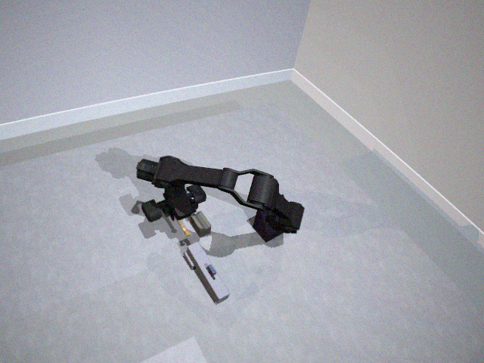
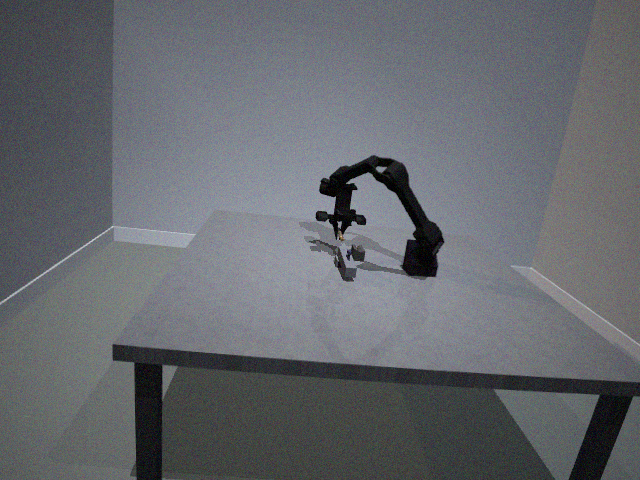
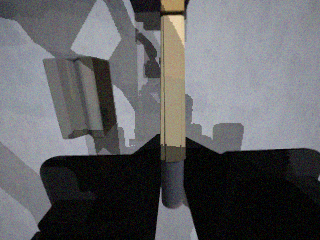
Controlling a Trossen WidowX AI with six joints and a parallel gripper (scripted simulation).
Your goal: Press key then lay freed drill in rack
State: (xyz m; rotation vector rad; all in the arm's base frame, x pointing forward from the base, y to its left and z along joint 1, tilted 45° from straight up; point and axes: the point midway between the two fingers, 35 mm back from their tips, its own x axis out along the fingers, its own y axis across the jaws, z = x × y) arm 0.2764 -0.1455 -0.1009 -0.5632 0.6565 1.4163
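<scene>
My gripper tip is 8 cm past the rack, 4 cm to the right of it and 4 cm above it. From my gripper tip the other things lie so: key: 1 cm ahead, 22 cm to the left; drill: 4 cm to the left, 3 cm above; grey fixture: 1 cm ahead, 19 cm to the left, 2 cm below.
</scene>
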